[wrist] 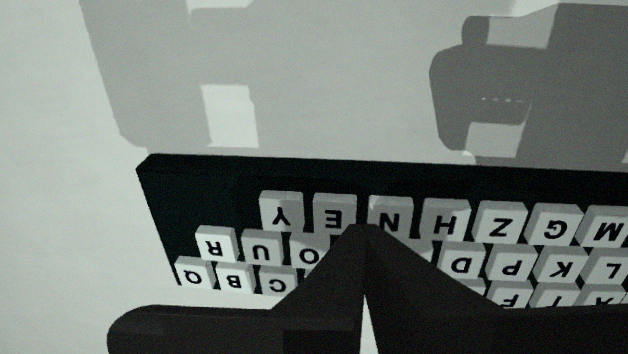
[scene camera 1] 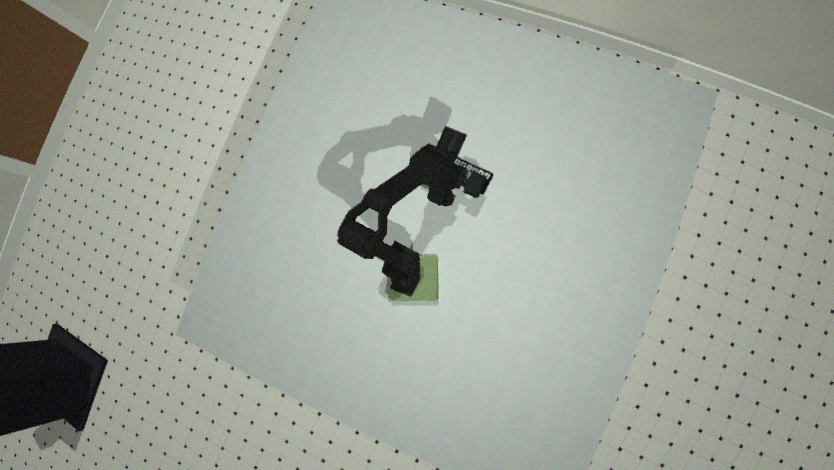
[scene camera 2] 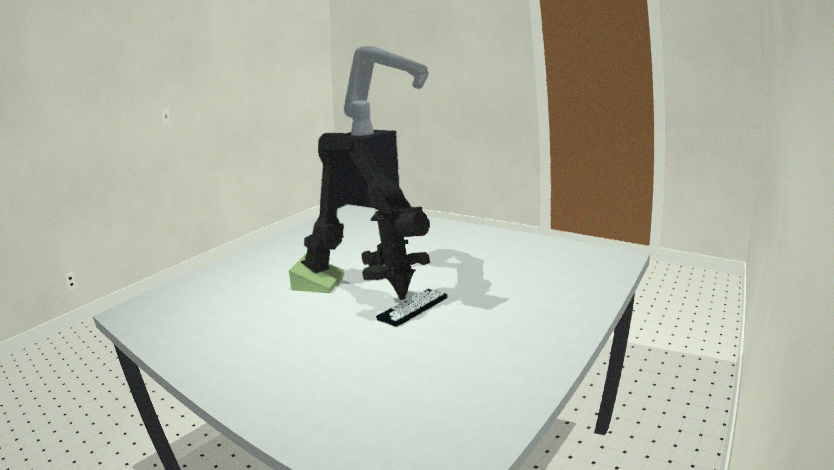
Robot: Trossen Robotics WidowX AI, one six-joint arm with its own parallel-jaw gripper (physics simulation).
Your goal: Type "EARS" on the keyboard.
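Places are measured from the arm's base along level axes (x up, y left, z back), in metres.
Where they show: gripper, fingertip midpoint: [wrist: 361,237] [scene camera 1: 458,176] [scene camera 2: 402,299]; arm's base, origin of the base link: [scene camera 1: 405,282] [scene camera 2: 315,265].
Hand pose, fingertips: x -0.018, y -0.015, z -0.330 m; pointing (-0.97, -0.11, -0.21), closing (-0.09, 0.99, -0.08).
Note:
Each offset is from my fingertips to the top centre of the thing. Level surfaces: height alone.
A black keyboard {dy +0.012, dx -0.009, dz -0.021 m} [scene camera 1: 475,169] [scene camera 2: 421,304] [wrist: 200,200] with white letter keys lies on the table. In the wrist view its letters appear upside down. The E key {dy -0.009, dx -0.009, dz +0.000 m} [wrist: 333,218] is in the far row between Y and N, the R key {dy -0.058, dx -0.009, dz -0.016 m} [wrist: 215,248] is at the left of the middle row, and the A key {dy +0.095, dx -0.009, dz -0.046 m} [wrist: 602,301] is partly cut off at the lower right. The S key does not show. My gripper [scene camera 2: 402,297] [wrist: 361,237] is shut and empty, pointing down close over the keyboard. Its tips appear between the E and N keys, covering several keys nearer the camera; contact cannot be told.
The arm's base stands on a green wedge block [scene camera 1: 430,279] [scene camera 2: 318,280] on the pale table {dx -0.027 m} [scene camera 1: 525,350] [scene camera 2: 350,373]. A grey arm [scene camera 2: 360,75] on a black pedestal [scene camera 2: 379,160] [scene camera 1: 46,379] stands beyond the table.

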